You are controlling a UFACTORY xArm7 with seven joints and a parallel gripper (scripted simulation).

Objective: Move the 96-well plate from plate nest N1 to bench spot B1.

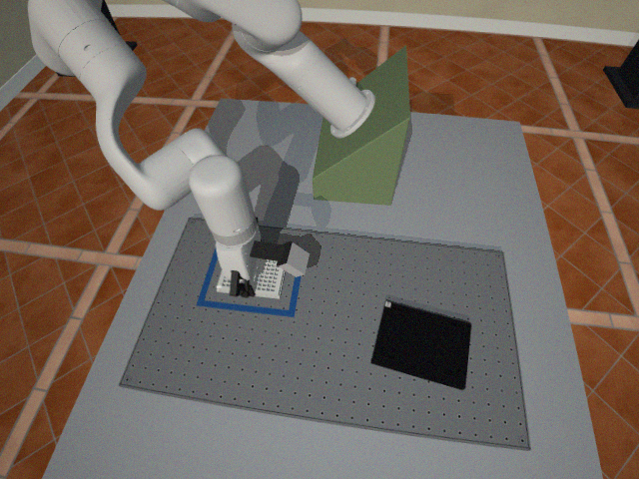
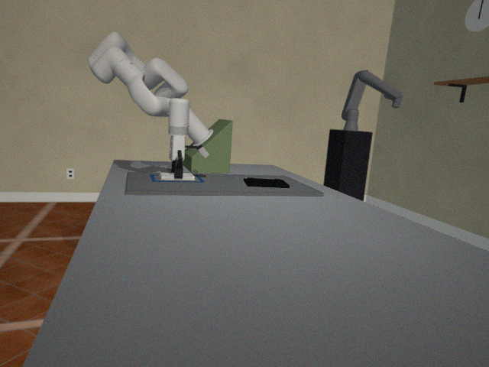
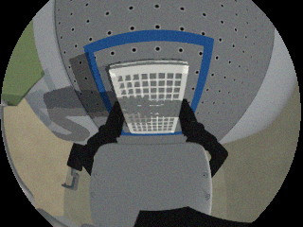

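Now: hand 1 cm above the white 96-well plate. From my hand the other things lie so: black plate nest: 34 cm to the left, 10 cm ahead, 1 cm below.
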